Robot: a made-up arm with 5 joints. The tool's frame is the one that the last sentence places.
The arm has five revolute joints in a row. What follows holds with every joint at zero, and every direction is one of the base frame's.
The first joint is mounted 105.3 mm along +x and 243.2 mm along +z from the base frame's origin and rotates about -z.
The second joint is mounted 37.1 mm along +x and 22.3 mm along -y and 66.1 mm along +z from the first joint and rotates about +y.
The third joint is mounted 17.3 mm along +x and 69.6 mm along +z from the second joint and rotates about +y.
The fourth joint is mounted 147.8 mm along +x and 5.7 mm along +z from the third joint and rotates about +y.
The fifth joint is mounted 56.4 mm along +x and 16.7 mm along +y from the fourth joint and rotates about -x.
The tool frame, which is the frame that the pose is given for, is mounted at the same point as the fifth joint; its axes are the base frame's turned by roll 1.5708, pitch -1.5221 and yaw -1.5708 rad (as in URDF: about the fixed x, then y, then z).
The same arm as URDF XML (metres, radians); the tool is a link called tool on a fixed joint. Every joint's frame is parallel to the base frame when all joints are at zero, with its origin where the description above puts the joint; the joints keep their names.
<robot name="arm">
<link name="base"/>
<link name="link1"/>
<link name="link2"/>
<link name="link3"/>
<link name="link4"/>
<link name="link5"/>
<link name="tool"/>
<joint name="joint 1" type="continuous"><parent link="base"/><child link="link1"/><origin xyz="0.1053 0 0.2432"/><axis xyz="0 0 -1"/></joint>
<joint name="joint 2" type="continuous"><parent link="link1"/><child link="link2"/><origin xyz="0.0371 -0.0223 0.0661"/><axis xyz="0 1 0"/></joint>
<joint name="joint 3" type="continuous"><parent link="link2"/><child link="link3"/><origin xyz="0.0173 0 0.0696"/><axis xyz="0 1 0"/></joint>
<joint name="joint 4" type="continuous"><parent link="link3"/><child link="link4"/><origin xyz="0.1478 0 0.0057"/><axis xyz="0 1 0"/></joint>
<joint name="joint 5" type="continuous"><parent link="link4"/><child link="link5"/><origin xyz="0.0564 0.0167 0"/><axis xyz="-1 0 0"/></joint>
<joint name="tool_joint" type="fixed"><parent link="link5"/><child link="tool"/><origin xyz="0 0 0" rpy="1.5708 -1.5221 -1.5708"/></joint>
</robot>

